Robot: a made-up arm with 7 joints. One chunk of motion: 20 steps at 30 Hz.
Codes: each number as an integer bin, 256 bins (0 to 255) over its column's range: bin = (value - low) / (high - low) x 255, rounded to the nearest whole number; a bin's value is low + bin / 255 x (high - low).
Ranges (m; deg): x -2..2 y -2..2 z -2..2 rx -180..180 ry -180..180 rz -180..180
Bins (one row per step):
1: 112 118 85 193 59 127
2: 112 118 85 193 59 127
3: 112 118 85 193 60 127
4: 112 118 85 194 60 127
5: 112 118 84 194 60 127
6: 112 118 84 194 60 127
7: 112 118 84 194 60 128
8: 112 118 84 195 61 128
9: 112 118 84 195 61 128
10: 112 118 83 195 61 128
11: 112 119 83 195 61 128
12: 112 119 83 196 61 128
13: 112 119 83 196 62 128
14: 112 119 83 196 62 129
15: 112 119 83 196 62 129
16: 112 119 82 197 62 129
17: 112 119 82 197 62 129
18: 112 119 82 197 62 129
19: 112 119 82 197 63 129
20: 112 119 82 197 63 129
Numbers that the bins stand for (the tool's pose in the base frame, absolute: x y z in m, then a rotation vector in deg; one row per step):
1: -0.2431 -0.1490 -0.6667 92.47 -96.71 -0.71
2: -0.2431 -0.1490 -0.6667 92.47 -96.71 -0.71
3: -0.2431 -0.1490 -0.6667 92.47 -95.29 -0.71
4: -0.2431 -0.1490 -0.6667 93.88 -95.29 -0.71
5: -0.2431 -0.1490 -0.6824 93.88 -95.29 -0.71
6: -0.2431 -0.1490 -0.6824 93.88 -95.29 -0.71
7: -0.2431 -0.1490 -0.6824 93.88 -95.29 0.71
8: -0.2431 -0.1490 -0.6824 95.29 -93.88 0.71
9: -0.2431 -0.1490 -0.6824 95.29 -93.88 0.71
10: -0.2431 -0.1490 -0.6980 95.29 -93.88 0.71
11: -0.2431 -0.1333 -0.6980 95.29 -93.88 0.71
12: -0.2431 -0.1333 -0.6980 96.71 -93.88 0.71
13: -0.2431 -0.1333 -0.6980 96.71 -92.47 0.71
14: -0.2431 -0.1333 -0.6980 96.71 -92.47 2.12
15: -0.2431 -0.1333 -0.6980 96.71 -92.47 2.12
16: -0.2431 -0.1333 -0.7137 98.12 -92.47 2.12
17: -0.2431 -0.1333 -0.7137 98.12 -92.47 2.12
18: -0.2431 -0.1333 -0.7137 98.12 -92.47 2.12
19: -0.2431 -0.1333 -0.7137 98.12 -91.06 2.12
20: -0.2431 -0.1333 -0.7137 98.12 -91.06 2.12

